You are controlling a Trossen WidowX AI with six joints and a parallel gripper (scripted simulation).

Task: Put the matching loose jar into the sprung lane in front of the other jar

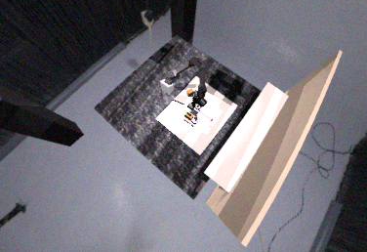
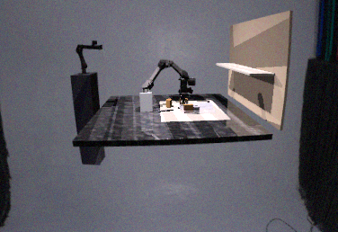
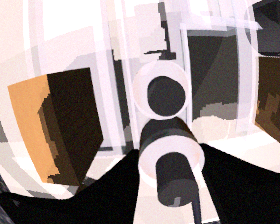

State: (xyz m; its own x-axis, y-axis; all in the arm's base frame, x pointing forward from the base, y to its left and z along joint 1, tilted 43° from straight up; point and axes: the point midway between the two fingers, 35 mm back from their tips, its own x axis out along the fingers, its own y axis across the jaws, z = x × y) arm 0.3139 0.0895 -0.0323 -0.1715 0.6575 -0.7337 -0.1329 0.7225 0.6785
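My gripper tip is now 15 cm short of the lane and 4 cm above it. Also, from my gripper tip: shelf board: 51 cm ahead, 2 cm to the left, 31 cm above.
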